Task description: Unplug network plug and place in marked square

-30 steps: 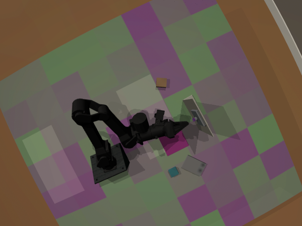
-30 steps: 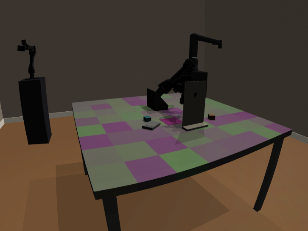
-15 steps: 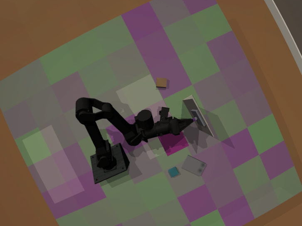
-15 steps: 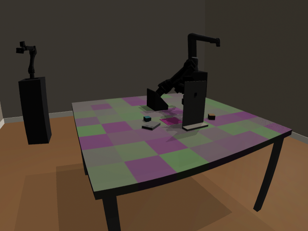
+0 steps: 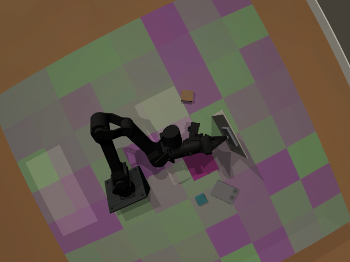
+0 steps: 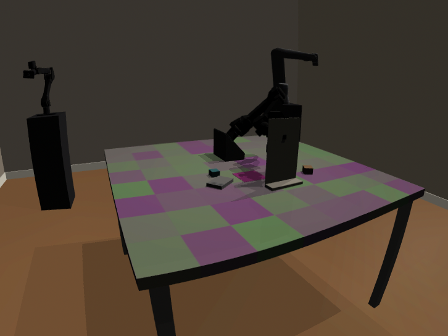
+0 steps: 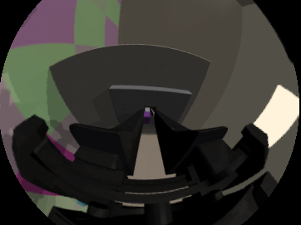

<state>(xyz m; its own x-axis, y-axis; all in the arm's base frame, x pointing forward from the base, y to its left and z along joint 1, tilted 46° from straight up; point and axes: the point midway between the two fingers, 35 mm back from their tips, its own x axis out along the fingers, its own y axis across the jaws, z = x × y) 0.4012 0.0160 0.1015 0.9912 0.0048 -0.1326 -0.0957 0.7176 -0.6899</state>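
Now: gripper tip 110 mm past the magenta marked square, 90 mm to the left of it and 200 mm above it. Also, from my gripper tip: upright panel (20 mm ahead, 70 mm below); flat grey plate (60 mm behind, 250 mm to the right, 190 mm below); orange cube (70 mm behind, 200 mm to the left, 190 mm below).
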